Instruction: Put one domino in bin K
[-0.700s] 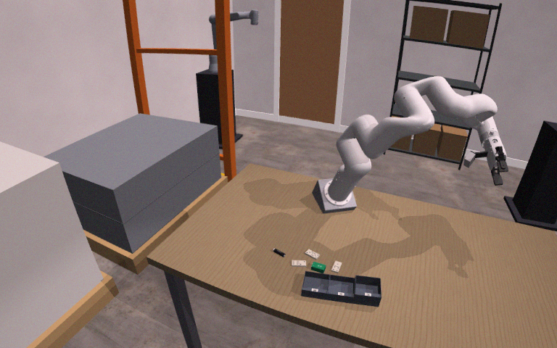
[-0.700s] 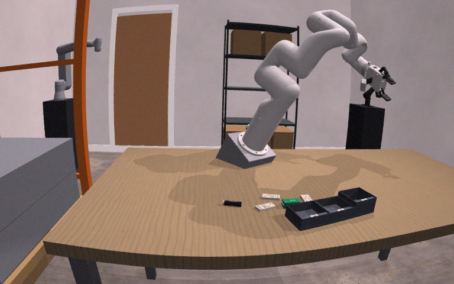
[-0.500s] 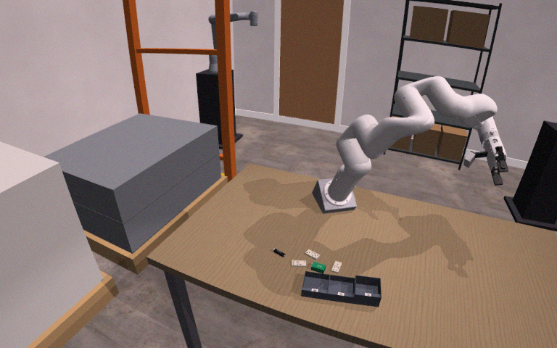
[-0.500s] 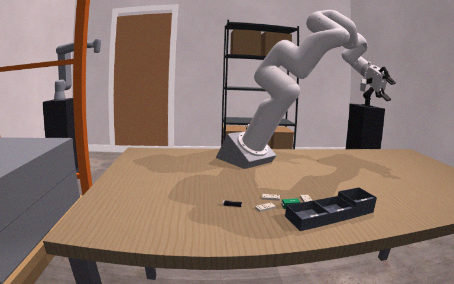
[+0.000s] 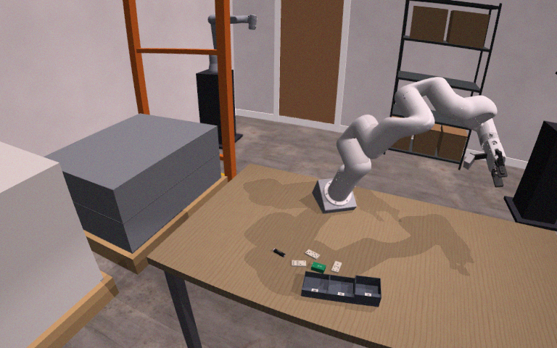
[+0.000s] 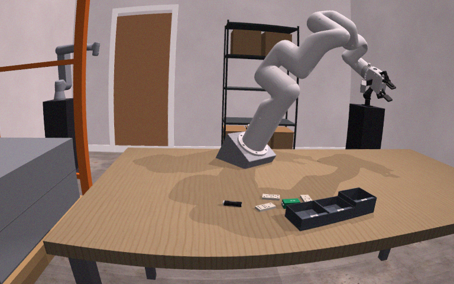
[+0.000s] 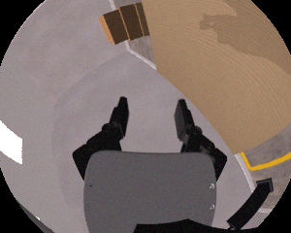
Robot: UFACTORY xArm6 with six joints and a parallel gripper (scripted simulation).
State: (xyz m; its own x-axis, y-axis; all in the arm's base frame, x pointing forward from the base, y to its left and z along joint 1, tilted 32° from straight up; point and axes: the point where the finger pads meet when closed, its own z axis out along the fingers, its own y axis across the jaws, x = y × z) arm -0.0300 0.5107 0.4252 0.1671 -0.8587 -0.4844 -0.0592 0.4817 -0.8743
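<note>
Right now my hand is 600 mm to the left of the green block, 320 mm above it and 300 mm short of it. Round my hand: black cylinder: 750 mm to the right, 320 mm below, 280 mm ahead.
</note>
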